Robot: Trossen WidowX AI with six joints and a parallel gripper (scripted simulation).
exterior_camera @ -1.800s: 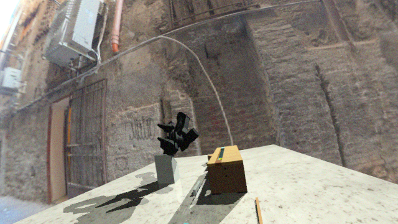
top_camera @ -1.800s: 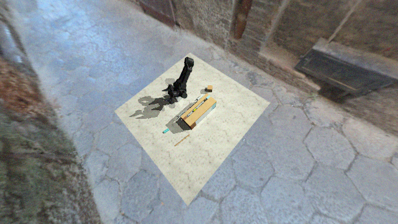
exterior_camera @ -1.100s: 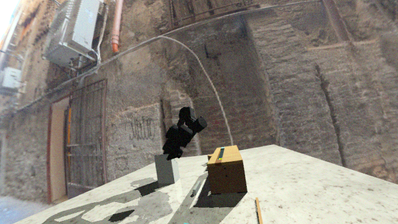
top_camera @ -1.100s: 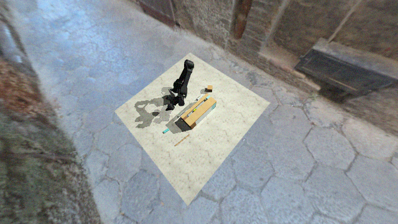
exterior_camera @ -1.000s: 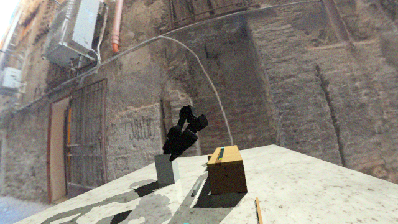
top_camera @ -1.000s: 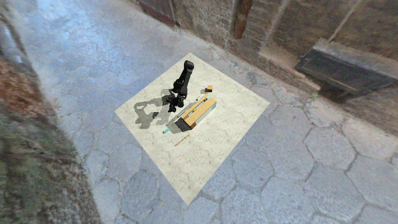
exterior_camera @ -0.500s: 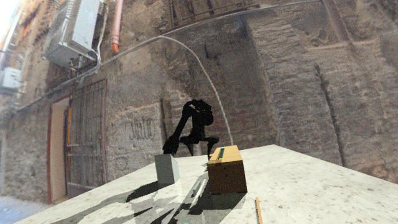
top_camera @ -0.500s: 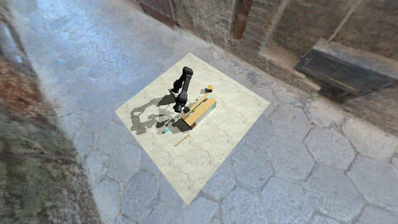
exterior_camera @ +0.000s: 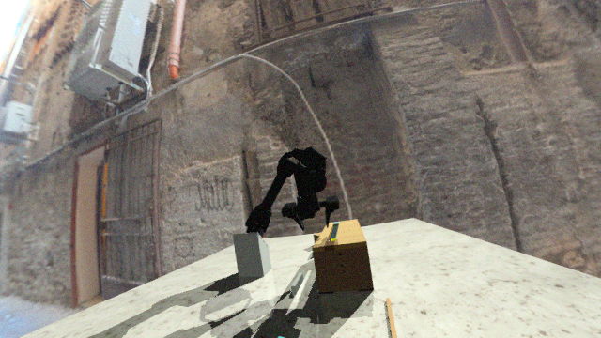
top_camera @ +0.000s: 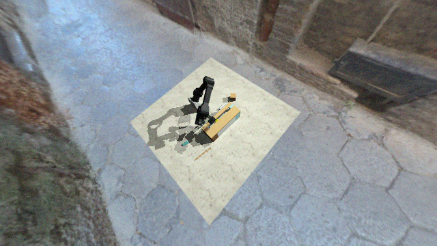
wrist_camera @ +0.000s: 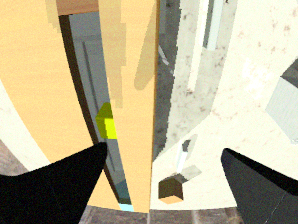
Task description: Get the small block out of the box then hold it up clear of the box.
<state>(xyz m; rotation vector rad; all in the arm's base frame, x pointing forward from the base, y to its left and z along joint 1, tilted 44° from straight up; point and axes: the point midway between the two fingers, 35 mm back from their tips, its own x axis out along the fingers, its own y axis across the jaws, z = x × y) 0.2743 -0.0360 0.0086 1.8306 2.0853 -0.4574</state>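
My gripper tip is now 60 mm short of the yellow block, 40 mm to the right of it and 70 mm above it. Round my gripper tip: thin stick (190 mm ahead, 260 mm to the right, 150 mm below); then clear-fronted box (40 mm ahead, 70 mm to the left, 90 mm below); then teal piece (10 mm behind, 330 mm to the right, 150 mm below).
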